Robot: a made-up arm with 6 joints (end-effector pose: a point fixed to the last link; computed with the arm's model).
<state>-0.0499 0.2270 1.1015 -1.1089 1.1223 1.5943</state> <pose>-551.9 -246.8 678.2 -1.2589 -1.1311 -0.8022</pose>
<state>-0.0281 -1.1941 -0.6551 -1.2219 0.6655 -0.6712</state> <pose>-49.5 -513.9 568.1 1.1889 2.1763 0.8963</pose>
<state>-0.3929 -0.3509 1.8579 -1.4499 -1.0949 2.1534</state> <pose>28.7 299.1 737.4 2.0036 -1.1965 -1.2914</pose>
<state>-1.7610 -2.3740 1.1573 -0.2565 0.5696 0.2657</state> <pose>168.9 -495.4 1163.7 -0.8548 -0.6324 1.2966</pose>
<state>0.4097 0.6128 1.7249 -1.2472 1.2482 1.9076</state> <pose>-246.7 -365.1 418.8 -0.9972 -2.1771 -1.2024</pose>
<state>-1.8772 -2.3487 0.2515 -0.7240 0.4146 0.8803</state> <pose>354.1 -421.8 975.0 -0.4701 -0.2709 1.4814</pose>
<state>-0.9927 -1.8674 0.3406 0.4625 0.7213 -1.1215</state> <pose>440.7 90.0 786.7 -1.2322 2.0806 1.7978</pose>
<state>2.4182 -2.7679 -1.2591 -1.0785 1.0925 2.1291</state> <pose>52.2 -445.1 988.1 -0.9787 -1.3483 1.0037</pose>
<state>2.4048 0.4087 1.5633 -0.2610 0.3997 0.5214</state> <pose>-424.7 16.6 1114.4 1.8482 1.5040 -1.5257</pose>
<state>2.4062 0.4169 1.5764 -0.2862 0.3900 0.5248</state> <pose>-409.5 15.9 1125.1 1.8311 1.5211 -1.5651</pose>
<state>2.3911 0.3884 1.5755 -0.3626 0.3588 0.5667</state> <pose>-372.1 38.4 1140.6 1.8158 1.5120 -1.6761</pose>
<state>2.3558 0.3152 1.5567 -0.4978 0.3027 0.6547</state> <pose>-304.4 79.1 1155.7 1.8240 1.4758 -1.8670</pose>
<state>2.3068 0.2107 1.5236 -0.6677 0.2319 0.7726</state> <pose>-215.5 110.7 1162.5 -1.8661 -1.4103 2.0664</pose>
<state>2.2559 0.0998 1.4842 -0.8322 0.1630 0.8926</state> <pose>-134.6 111.7 1160.4 -1.7688 -1.2129 1.9941</pose>
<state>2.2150 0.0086 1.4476 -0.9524 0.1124 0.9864</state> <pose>-87.7 93.4 1155.1 -1.7249 -1.0747 1.8828</pose>
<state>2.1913 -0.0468 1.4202 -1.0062 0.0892 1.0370</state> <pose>-75.1 81.8 1151.1 -1.7270 -1.0067 1.8058</pose>
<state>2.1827 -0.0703 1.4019 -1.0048 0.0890 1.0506</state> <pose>-81.7 85.5 1148.8 -1.7568 -0.9888 1.7827</pose>
